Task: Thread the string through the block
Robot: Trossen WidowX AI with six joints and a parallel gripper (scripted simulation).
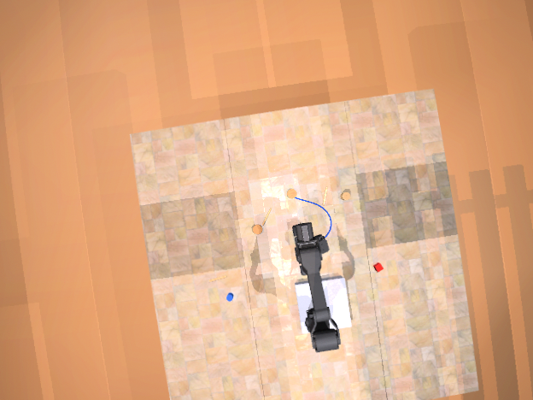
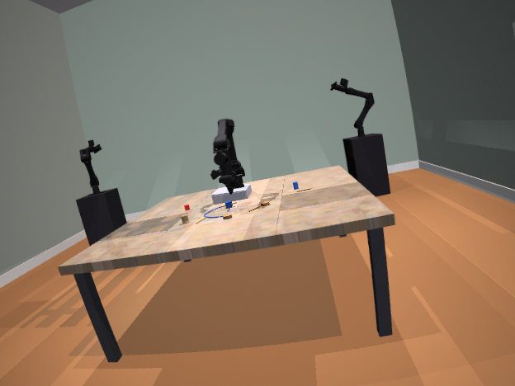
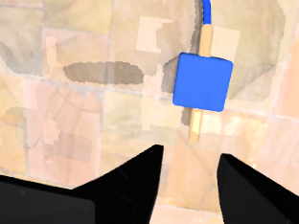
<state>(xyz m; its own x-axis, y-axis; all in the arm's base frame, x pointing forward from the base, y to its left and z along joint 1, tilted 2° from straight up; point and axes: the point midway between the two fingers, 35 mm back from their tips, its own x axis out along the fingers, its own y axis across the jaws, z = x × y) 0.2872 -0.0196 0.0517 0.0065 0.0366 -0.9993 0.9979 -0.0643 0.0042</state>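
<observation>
Now: gripper tip 10 mm past the blue cube, 30 mm to the left of it and 50 mm above it. From my gripper tip the other things lie so: thin wooden stick 10 mm behind, 40 mm to the right, 50 mm below; red cube 170 mm behind, 280 mm to the right, 60 mm below; wooden block 150 mm ahead, 220 mm to the right, 50 mm below.
</observation>
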